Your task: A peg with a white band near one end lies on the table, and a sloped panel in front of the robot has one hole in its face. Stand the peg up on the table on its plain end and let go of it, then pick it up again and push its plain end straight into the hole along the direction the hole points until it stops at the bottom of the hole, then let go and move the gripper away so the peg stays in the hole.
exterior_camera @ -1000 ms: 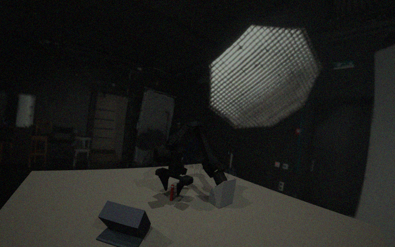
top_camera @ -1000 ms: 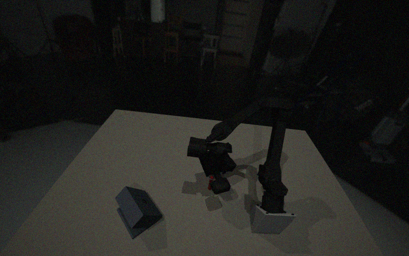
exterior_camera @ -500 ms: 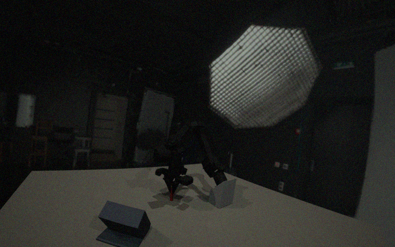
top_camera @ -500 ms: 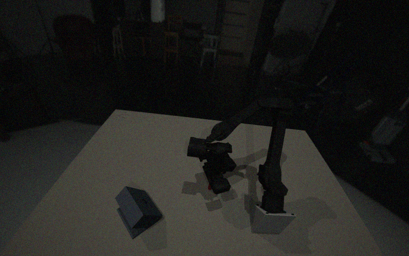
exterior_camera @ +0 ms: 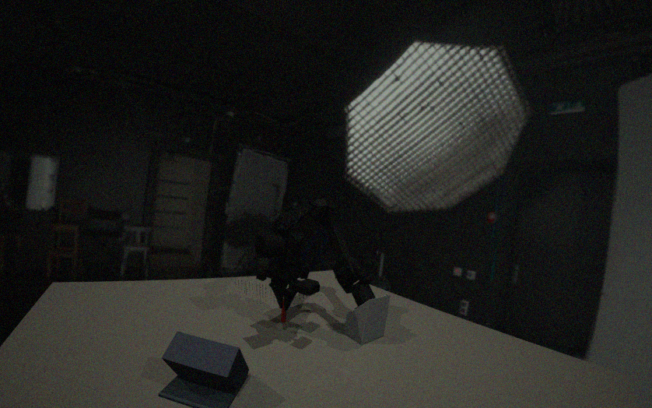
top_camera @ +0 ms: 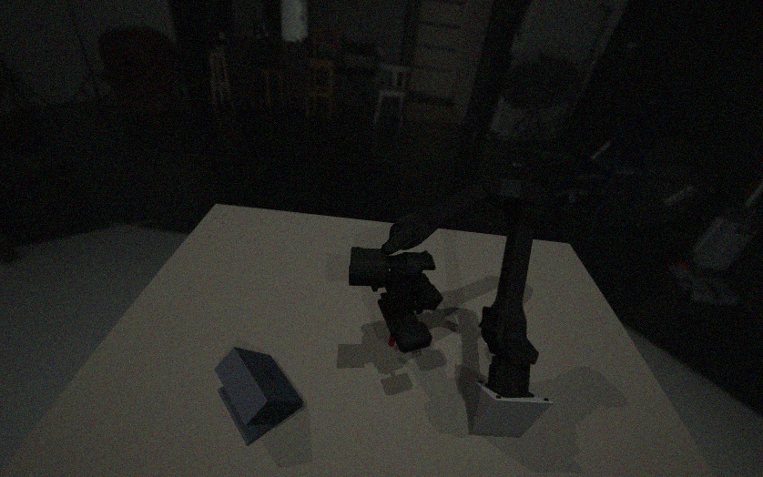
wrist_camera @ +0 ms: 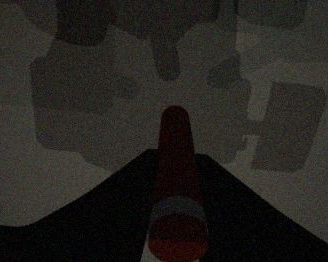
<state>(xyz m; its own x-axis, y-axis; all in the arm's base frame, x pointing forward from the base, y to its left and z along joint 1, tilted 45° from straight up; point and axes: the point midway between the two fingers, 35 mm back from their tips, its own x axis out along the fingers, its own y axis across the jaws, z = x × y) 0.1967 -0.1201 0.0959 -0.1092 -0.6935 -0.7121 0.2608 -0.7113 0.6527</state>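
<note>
Right now the sloped panel is 260 mm ahead of my gripper tip, 100 mm to the left of it and 30 mm below it. Round my gripper tip: peg (20 mm above).
</note>
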